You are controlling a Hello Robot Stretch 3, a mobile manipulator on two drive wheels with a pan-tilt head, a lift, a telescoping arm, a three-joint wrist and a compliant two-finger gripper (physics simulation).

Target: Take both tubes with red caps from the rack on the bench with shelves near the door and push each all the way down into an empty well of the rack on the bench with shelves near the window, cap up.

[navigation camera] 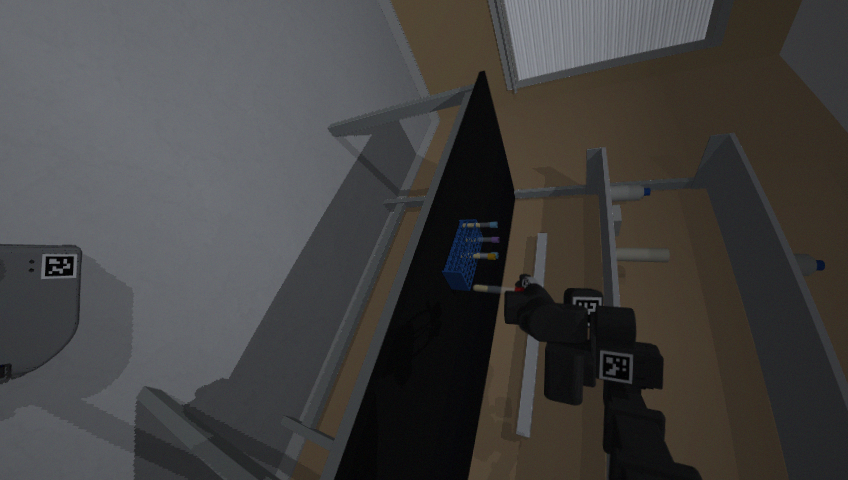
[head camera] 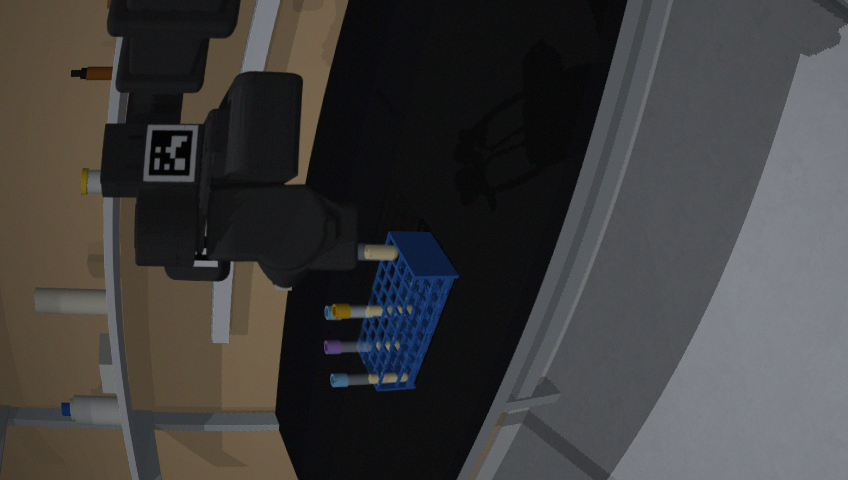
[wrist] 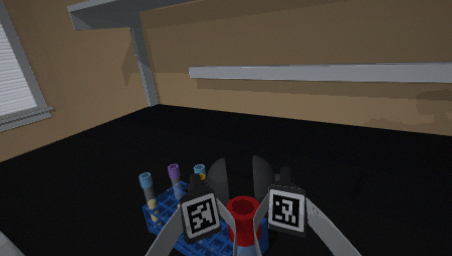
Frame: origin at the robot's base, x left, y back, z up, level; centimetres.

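Seen in the pictures: gripper, fingertip midpoint: (navigation camera: 523, 289) (wrist: 240, 176).
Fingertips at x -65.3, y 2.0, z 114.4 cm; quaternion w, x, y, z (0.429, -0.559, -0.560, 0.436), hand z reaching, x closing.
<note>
Offsets run from my fingertips to a thing's middle. "*": to the spot under its first point. Level surfaces: height alone.
My gripper (wrist: 240, 176) is shut on a red-capped tube @(dx +4.3, dy +0.0, dz -4.5 cm) (head camera: 380, 252) (navigation camera: 487, 289) (wrist: 243, 220), held upright with its cap up. The wrist hides the cap and fingertips in the head view. The tube's lower end overlaps the top of the blue rack's @(* dx -10.1, dy +0.2, dz -20.6 cm) (head camera: 428, 255) (navigation camera: 457, 280) (wrist: 264, 241) near end in the head view, but appears beside that end in the navigation view; its exact height is unclear. Light-blue @(* dx -18.4, dy -16.0, dz -11.7 cm) (head camera: 339, 380) (navigation camera: 492, 224) (wrist: 145, 180), purple @(dx -21.4, dy -11.7, dz -16.6 cm) (head camera: 332, 346) (navigation camera: 495, 239) (wrist: 173, 171) and orange @(* dx -16.5, dy -6.6, dz -11.6 cm) (head camera: 340, 311) capped tubes stand in the rack, with another light-blue one @(dx -20.4, dy -7.0, dz -16.6 cm) (wrist: 199, 169).
The rack stands on a black bench top @(dz -22.9 cm) (head camera: 357, 118) (navigation camera: 476, 148) (wrist: 350, 150). A pale wall rail (head camera: 220, 315) (navigation camera: 523, 410) (wrist: 325, 72) runs behind it. Above are shelves with a white cylinder @(* dx -62.1, dy -7.9, dz +32.3 cm) (navigation camera: 642, 255) and a blue-capped bottle @(* dx -87.4, dy -36.2, dz +31.3 cm) (navigation camera: 627, 192). A window (navigation camera: 606, 35) is beyond the bench.
</note>
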